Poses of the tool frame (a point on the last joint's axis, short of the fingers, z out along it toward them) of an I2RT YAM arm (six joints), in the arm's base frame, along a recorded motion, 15 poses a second.
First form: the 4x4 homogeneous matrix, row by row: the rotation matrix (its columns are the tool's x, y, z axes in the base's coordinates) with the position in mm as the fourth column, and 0 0 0 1 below. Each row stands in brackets.
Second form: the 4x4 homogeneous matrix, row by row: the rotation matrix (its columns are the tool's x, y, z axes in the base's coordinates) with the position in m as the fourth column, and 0 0 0 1 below. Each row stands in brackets. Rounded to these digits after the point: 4 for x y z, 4 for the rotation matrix.
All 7 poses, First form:
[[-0.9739 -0.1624 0.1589 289.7], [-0.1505 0.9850 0.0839 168.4], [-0.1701 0.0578 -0.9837 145.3], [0 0 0 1]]
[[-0.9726 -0.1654 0.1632 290.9], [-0.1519 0.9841 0.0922 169.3], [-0.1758 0.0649 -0.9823 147.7], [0 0 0 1]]
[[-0.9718 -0.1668 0.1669 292.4], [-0.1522 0.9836 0.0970 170.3], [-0.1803 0.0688 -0.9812 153.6], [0 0 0 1]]
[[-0.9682 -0.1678 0.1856 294.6], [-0.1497 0.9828 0.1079 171.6], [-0.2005 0.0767 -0.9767 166.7], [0 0 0 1]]
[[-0.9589 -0.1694 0.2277 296.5], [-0.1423 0.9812 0.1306 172.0], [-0.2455 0.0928 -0.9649 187.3], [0 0 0 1]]
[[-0.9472 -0.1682 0.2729 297.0], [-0.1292 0.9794 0.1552 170.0], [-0.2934 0.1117 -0.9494 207.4], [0 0 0 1]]
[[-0.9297 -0.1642 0.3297 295.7], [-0.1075 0.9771 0.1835 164.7], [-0.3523 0.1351 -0.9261 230.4], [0 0 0 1]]
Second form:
[[-0.9739 -0.1624 0.1589 0.2897], [-0.1505 0.9850 0.0839 0.1684], [-0.1701 0.0578 -0.9837 0.1453], [0 0 0 1]]
[[-0.9726 -0.1654 0.1632 0.2909], [-0.1519 0.9841 0.0922 0.1693], [-0.1758 0.0649 -0.9823 0.1477], [0 0 0 1]]
[[-0.9718 -0.1668 0.1669 0.2924], [-0.1522 0.9836 0.0970 0.1703], [-0.1803 0.0688 -0.9812 0.1536], [0 0 0 1]]
[[-0.9682 -0.1678 0.1856 0.2946], [-0.1497 0.9828 0.1079 0.1716], [-0.2005 0.0767 -0.9767 0.1667], [0 0 0 1]]
[[-0.9589 -0.1694 0.2277 0.2965], [-0.1423 0.9812 0.1306 0.1720], [-0.2455 0.0928 -0.9649 0.1873], [0 0 0 1]]
[[-0.9472 -0.1682 0.2729 0.2970], [-0.1292 0.9794 0.1552 0.1700], [-0.2934 0.1117 -0.9494 0.2074], [0 0 0 1]]
[[-0.9297 -0.1642 0.3297 0.2957], [-0.1075 0.9771 0.1835 0.1647], [-0.3523 0.1351 -0.9261 0.2304], [0 0 0 1]]

